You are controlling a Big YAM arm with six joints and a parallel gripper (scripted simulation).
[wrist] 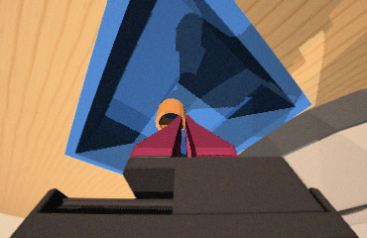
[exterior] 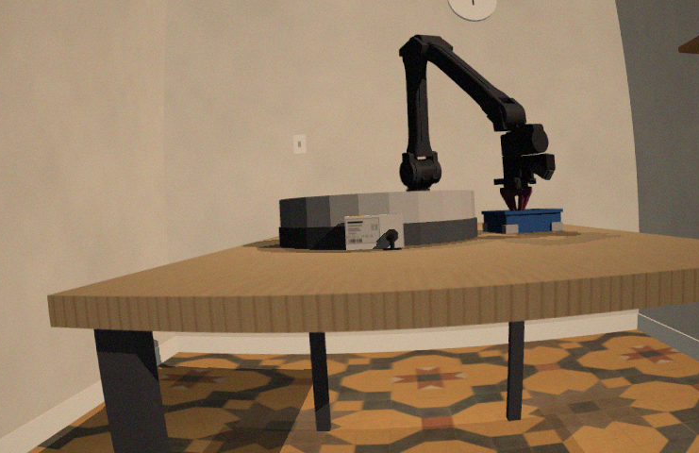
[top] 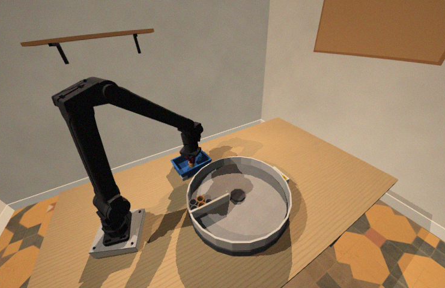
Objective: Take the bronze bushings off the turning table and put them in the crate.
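Right now my hand is 1 cm to the right of the blue crate, 1 cm past it and 1 cm above it. The rest, counted from my hand: grey turning table 31 cm to the right, 13 cm ahead, 2 cm above.
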